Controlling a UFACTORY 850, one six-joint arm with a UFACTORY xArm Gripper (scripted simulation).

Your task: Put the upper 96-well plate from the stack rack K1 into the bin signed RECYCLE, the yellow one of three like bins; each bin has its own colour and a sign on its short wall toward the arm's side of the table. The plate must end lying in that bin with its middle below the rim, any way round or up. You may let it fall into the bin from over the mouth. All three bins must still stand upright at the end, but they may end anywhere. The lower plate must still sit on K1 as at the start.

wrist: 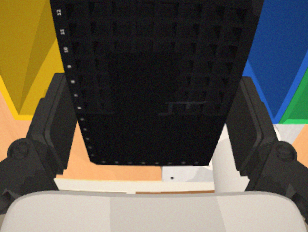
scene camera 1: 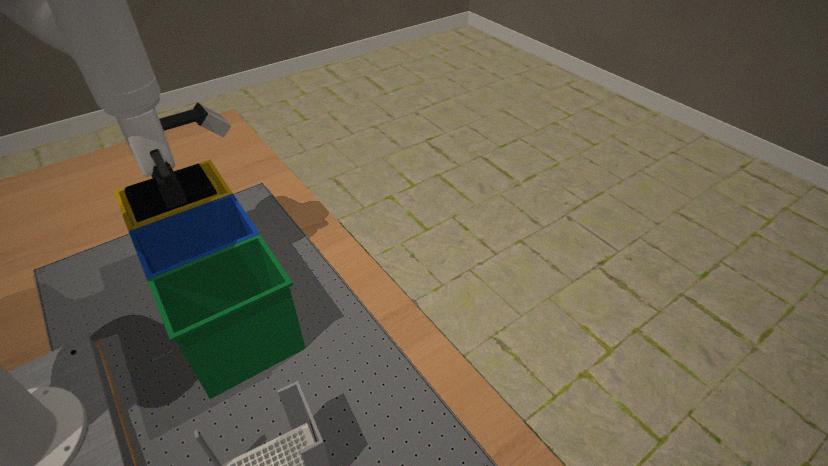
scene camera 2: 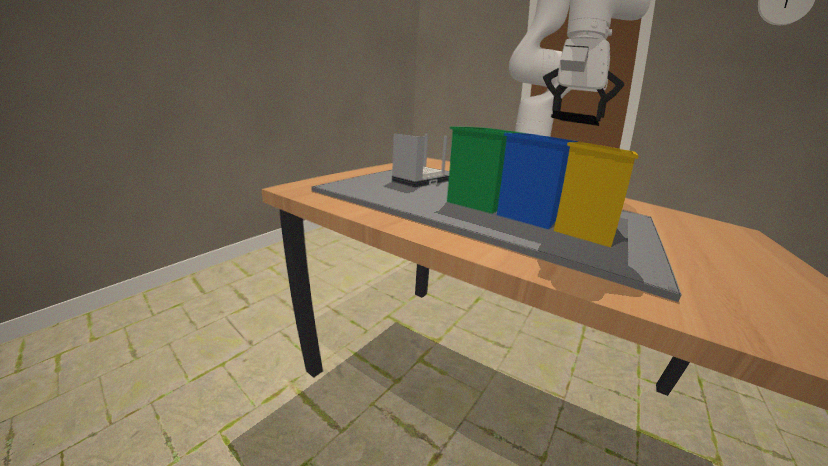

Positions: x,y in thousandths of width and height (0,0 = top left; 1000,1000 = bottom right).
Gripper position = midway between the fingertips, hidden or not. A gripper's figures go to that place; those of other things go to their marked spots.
Labels:
My gripper (scene camera 1: 206,409): 91 cm from the lens. A yellow bin (scene camera 1: 268,402): 100 cm from the lens.

